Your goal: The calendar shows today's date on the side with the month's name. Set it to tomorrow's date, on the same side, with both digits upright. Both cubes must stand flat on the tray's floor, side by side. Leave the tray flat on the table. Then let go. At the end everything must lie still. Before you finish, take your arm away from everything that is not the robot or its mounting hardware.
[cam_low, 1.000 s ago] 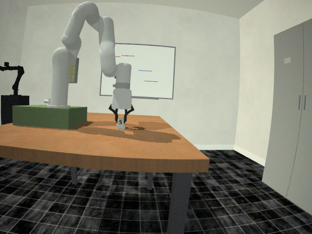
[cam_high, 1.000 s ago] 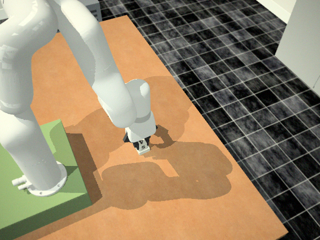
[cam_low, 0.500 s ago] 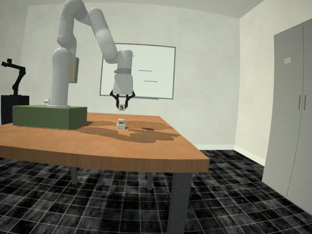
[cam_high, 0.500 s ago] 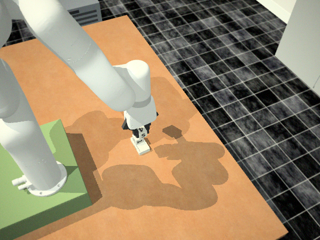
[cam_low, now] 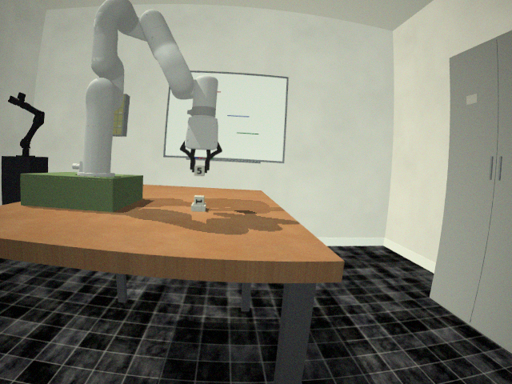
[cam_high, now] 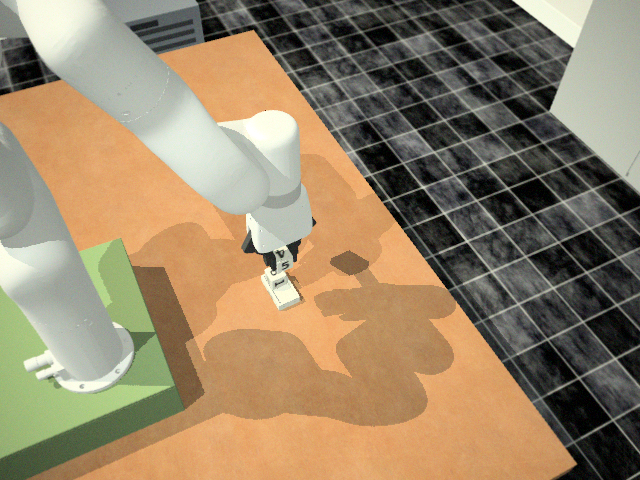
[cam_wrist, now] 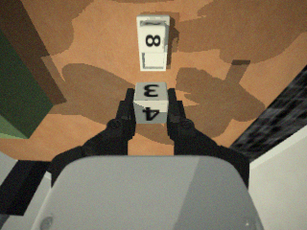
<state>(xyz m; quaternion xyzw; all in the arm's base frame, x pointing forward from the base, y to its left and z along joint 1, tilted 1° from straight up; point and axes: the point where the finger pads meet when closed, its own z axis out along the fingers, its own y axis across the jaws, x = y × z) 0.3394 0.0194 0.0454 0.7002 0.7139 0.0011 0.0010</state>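
The calendar cube lies 10 mm below my hand. Also, from my hand: calendar tray (20 mm to the left, 130 mm below).
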